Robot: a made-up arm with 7 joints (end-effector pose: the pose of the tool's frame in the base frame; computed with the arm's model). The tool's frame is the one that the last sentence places. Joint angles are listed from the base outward.
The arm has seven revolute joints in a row. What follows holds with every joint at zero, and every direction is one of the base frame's. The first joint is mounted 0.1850 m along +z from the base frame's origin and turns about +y. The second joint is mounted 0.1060 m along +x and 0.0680 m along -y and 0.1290 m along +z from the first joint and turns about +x. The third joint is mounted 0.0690 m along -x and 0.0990 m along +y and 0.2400 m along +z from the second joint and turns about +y. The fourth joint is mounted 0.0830 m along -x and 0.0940 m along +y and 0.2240 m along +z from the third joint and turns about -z. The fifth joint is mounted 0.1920 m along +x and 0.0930 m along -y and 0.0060 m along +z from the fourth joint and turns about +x. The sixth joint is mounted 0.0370 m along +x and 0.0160 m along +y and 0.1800 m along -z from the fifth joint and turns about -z. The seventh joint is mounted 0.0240 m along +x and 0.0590 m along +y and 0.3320 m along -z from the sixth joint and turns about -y. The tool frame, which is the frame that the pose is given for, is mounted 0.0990 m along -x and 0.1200 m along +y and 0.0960 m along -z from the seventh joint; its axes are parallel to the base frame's.
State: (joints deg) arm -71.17 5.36 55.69 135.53 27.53 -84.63 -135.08
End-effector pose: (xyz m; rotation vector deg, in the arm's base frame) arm -0.3493 -0.0276 0.2613 47.58 86.99 -19.25
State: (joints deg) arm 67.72 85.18 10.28 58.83 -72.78 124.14 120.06
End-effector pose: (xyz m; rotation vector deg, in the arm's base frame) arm -0.3696 -0.6997 0.4902 -104.37 10.54 65.28
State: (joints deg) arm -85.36 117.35 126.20 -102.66 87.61 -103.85 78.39
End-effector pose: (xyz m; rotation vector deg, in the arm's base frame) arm 0.0910 -0.6276 0.7992 77.58 148.53 -44.80
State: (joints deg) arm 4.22 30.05 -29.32 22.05 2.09 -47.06 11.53
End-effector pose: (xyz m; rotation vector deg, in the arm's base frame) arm 0.2245 0.1566 0.3015 26.38 -42.89 13.03
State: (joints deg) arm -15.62 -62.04 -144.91 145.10 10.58 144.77 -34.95
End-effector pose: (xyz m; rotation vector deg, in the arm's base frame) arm 0.5085 0.1295 0.5709 -135.13 -111.50 29.06
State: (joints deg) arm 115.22 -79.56 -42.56 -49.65 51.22 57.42 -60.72
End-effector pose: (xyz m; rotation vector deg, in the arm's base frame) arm -0.4068 0.2408 0.5530 -63.71 162.44 38.76
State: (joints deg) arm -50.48 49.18 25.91 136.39 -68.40 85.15 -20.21
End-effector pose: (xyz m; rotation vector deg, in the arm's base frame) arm -0.9804 -0.2160 0.0901 -53.99 71.24 -145.64
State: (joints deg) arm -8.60 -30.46 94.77 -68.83 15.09 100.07 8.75
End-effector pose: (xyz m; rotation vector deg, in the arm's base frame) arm -0.3261 0.6218 0.2145 -43.63 84.59 -52.26
